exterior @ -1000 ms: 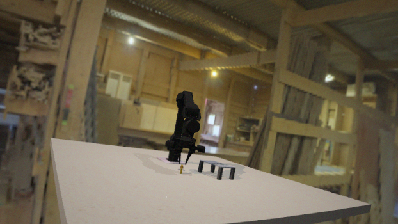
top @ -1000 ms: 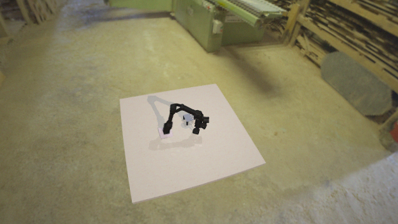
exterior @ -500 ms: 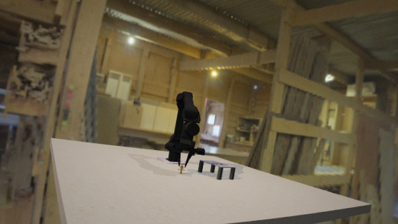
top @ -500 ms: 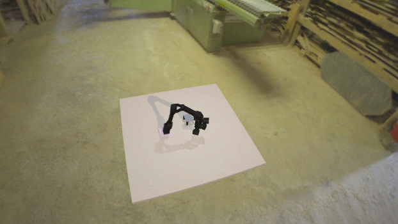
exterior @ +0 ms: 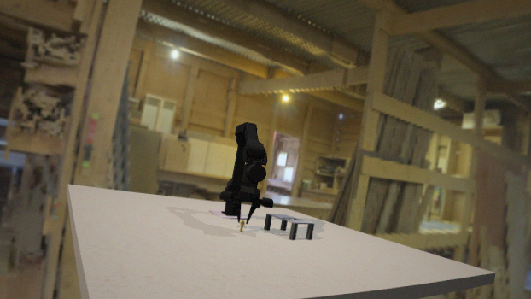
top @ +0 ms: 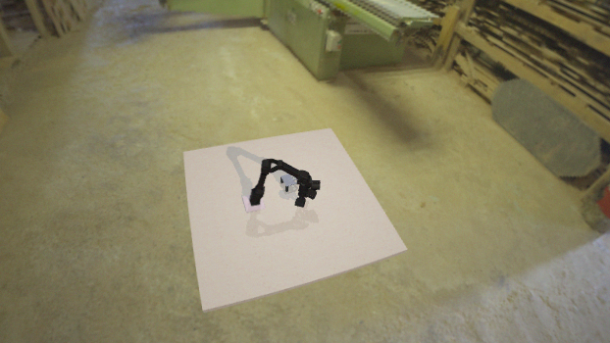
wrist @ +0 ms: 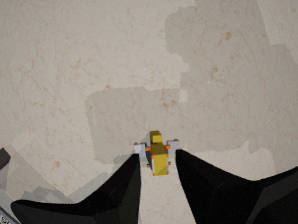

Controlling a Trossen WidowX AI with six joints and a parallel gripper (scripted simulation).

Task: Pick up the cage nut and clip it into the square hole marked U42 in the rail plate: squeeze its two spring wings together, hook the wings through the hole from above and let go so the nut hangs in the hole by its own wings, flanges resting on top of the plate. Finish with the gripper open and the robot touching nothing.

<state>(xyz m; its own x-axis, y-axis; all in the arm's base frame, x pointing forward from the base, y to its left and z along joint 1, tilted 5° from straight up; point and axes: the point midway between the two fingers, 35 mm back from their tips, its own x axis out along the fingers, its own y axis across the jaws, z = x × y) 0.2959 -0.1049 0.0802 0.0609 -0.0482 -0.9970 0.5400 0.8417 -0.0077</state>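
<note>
Now: gripper tip 10 mm above the yellow cage nut.
</note>
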